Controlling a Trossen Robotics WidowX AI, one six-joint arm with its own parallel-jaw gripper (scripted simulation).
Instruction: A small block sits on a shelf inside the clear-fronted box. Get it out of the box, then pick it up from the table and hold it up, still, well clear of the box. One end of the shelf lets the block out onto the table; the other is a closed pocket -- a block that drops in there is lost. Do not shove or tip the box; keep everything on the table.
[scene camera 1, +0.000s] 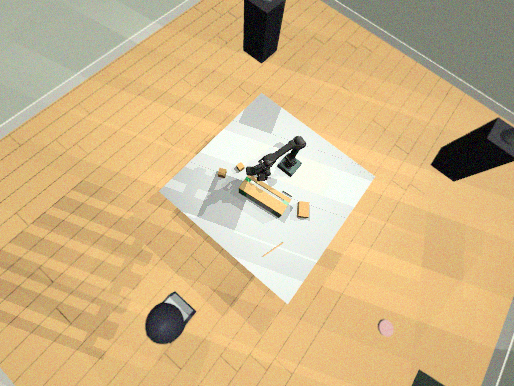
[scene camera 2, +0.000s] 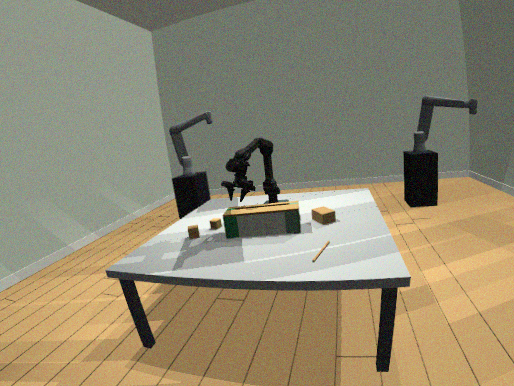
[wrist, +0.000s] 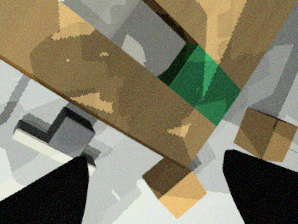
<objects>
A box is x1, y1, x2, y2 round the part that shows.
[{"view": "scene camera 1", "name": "clear-fronted box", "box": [239, 175, 292, 217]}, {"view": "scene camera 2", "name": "clear-fronted box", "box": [222, 201, 300, 237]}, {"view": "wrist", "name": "my gripper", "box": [0, 149, 297, 223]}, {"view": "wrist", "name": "clear-fronted box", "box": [0, 0, 297, 175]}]
</objects>
